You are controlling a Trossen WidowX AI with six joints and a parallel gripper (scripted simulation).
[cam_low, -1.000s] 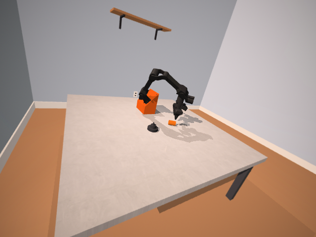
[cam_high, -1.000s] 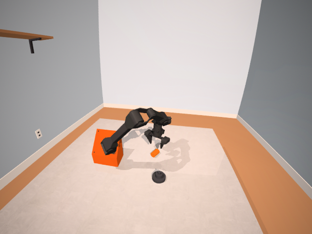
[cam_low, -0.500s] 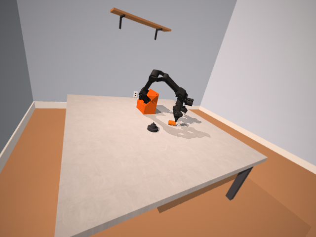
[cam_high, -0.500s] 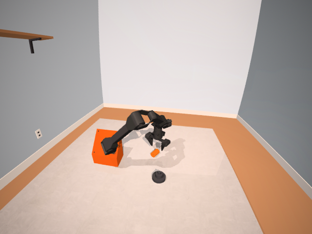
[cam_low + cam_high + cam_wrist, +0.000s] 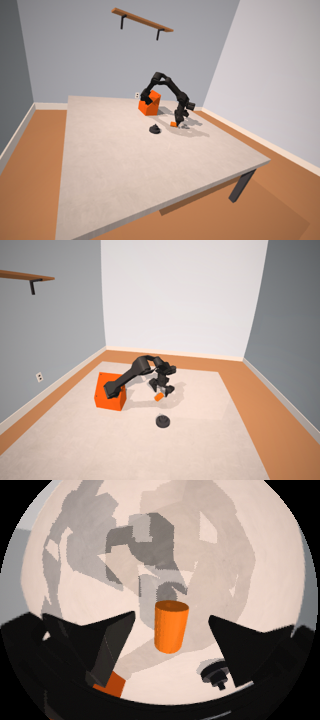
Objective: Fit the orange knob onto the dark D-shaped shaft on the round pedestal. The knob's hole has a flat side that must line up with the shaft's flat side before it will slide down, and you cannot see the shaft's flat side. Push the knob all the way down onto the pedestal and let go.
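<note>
The orange knob lies 20 mm to the right of my gripper tip, 10 mm below it and 10 mm behind it. From my gripper tip the other things lie so: shaft (230 mm to the right, 40 mm ahead).
</note>
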